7 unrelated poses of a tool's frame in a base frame.
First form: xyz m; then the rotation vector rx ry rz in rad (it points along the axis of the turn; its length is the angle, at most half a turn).
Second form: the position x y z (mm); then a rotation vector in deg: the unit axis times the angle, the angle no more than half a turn. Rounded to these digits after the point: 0 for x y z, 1 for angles.
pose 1, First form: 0.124 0.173 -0.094 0.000 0.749 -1.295
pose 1, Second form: 124 173 -94 0.0 42.9 -74.2
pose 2, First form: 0.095 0.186 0.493 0.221 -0.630 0.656
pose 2, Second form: 95 186 493 12.7 -36.1 37.6
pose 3, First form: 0.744 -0.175 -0.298 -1.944 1.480 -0.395
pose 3, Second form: 744 -175 -298 -111.4 84.8 -22.6
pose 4, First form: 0.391 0.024 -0.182 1.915 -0.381 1.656
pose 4, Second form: 391 24 -182 109.7 -21.8 94.9
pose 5, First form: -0.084 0.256 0.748 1.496 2.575 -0.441
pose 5, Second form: -84 256 748 85.7 147.5 -25.3
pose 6, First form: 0.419 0.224 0.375 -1.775 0.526 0.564
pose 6, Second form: 419 224 375 -101.7 30.1 32.3
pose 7, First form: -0.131 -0.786 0.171 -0.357 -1.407 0.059
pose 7, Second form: -131 -786 171 -20.5 -80.6 3.4
